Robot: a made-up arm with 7 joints.
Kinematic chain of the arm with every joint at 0, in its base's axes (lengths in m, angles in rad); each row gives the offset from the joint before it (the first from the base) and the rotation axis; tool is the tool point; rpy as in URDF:
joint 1: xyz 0 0 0 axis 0.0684 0.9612 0.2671
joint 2: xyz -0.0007 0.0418 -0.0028 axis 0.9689 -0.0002 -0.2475
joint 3: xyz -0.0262 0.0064 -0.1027 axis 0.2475 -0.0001 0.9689
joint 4: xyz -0.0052 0 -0.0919 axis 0.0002 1 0
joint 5: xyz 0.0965 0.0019 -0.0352 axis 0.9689 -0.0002 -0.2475
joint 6: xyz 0.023 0 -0.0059 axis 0.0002 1 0
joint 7: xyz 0.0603 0 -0.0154 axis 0.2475 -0.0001 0.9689
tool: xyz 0 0 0 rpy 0 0.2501 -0.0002
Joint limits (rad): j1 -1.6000..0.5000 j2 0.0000..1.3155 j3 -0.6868..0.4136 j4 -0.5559..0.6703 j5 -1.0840..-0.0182 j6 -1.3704..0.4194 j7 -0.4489..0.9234
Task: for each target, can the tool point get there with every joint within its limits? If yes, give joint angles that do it. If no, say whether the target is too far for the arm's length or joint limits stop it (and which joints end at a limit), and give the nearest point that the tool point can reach.
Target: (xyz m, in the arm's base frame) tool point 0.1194 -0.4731 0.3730
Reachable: no: too far | nearest point 0.1743 -0.1619 0.0899 | short by 0.424 m
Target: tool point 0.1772 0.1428 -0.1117
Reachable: yes | joints -0.1813 0.4999 0.1257 -0.2138 -0.5424 -0.7035 0.5095
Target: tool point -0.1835 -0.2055 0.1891
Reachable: no: joint limits stop it (at a limit: joint 1, joint 2, joint 3, joint 4, joint 5) | nearest point 0.0901 -0.1081 0.0839 | short by 0.309 m
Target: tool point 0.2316 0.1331 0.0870
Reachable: yes | joints -1.0086 0.8046 0.2041 -0.2059 -0.5984 -0.2828 0.4623
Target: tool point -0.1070 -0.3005 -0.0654
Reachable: no: joint limits stop it (at a limit: joint 1, joint 2, joint 3, joint 4, joint 5, joint 6) | nearest point 0.0248 -0.0707 -0.1822 | short by 0.289 m
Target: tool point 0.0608 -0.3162 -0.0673
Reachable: no: joint limits stop it (at a limit: joint 2, joint 3, joint 5, joint 6) | nearest point 0.1733 -0.1511 0.0034 | short by 0.212 m
